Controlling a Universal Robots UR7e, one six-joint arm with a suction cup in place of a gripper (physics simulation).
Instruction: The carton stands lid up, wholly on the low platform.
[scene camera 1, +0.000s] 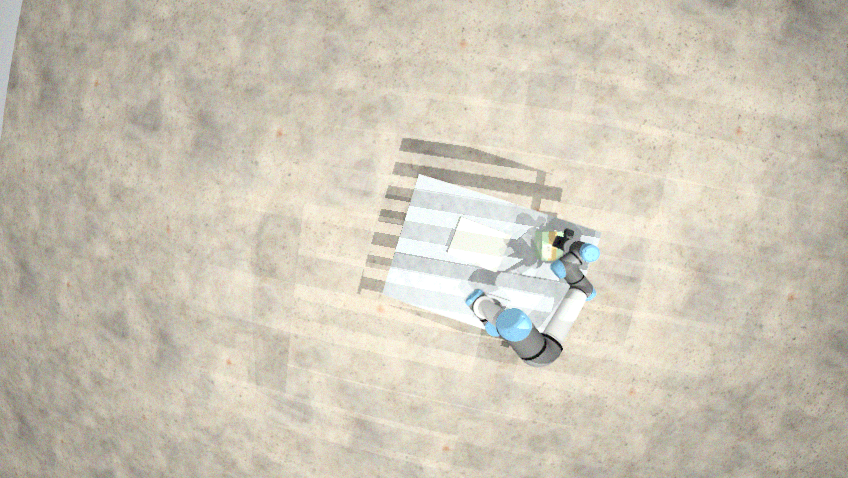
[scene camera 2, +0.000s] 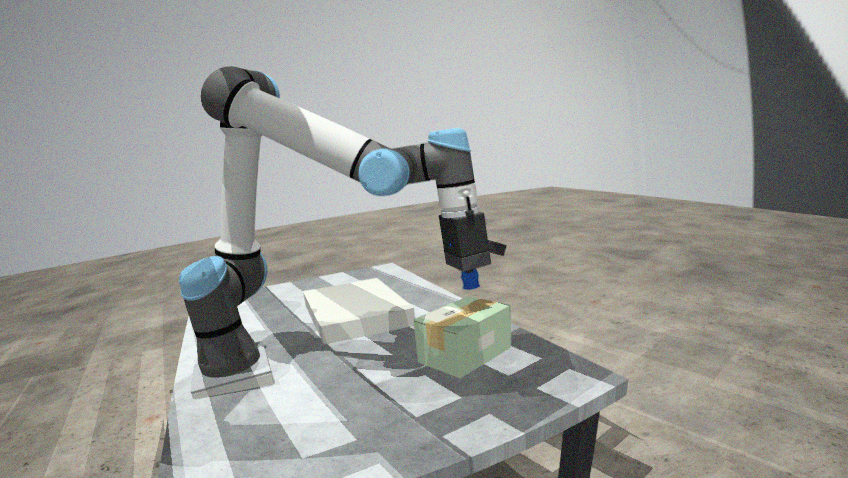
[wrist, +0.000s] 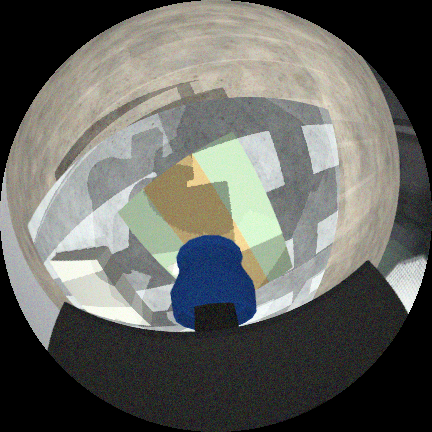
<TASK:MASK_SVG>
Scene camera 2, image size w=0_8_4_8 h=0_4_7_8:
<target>pale green carton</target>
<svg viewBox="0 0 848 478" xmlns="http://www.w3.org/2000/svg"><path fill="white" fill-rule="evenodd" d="M511 305L467 296L413 319L418 363L462 378L511 348Z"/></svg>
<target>low cream platform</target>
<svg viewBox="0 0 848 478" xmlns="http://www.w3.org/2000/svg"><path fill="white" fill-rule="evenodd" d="M414 307L377 278L303 291L306 308L323 344L414 326Z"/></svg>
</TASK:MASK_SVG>
